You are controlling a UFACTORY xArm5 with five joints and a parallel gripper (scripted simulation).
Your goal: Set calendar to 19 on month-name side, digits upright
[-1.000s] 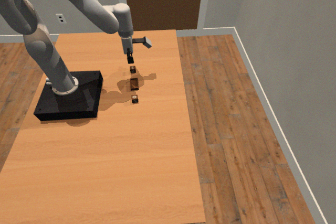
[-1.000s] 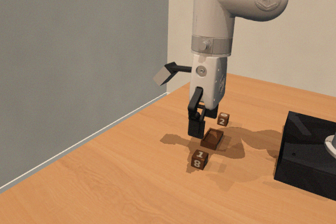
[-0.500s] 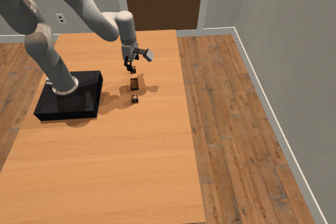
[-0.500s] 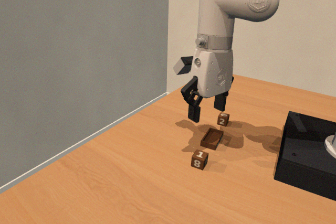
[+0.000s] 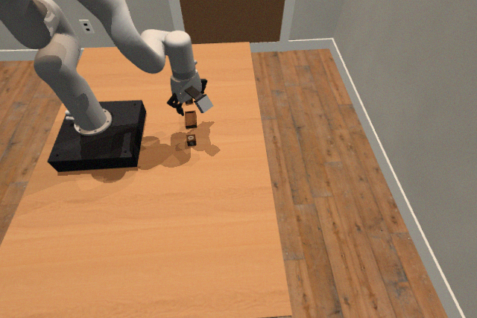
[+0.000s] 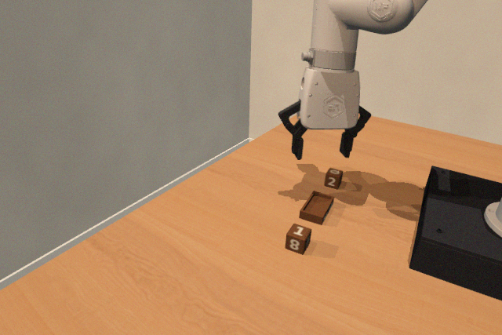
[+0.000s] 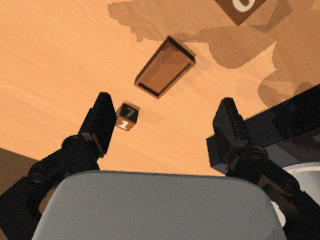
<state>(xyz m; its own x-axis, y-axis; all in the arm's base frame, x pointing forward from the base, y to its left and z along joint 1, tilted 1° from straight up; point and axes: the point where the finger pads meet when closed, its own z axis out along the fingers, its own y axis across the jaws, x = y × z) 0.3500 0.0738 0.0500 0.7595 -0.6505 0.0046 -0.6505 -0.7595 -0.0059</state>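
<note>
Now: hand 100 mm above the brown date cube, 90 mm to the left of it and 10 mm short of it. Round my hand: tray (100 mm below, 20 mm to the left, 20 mm behind).
</note>
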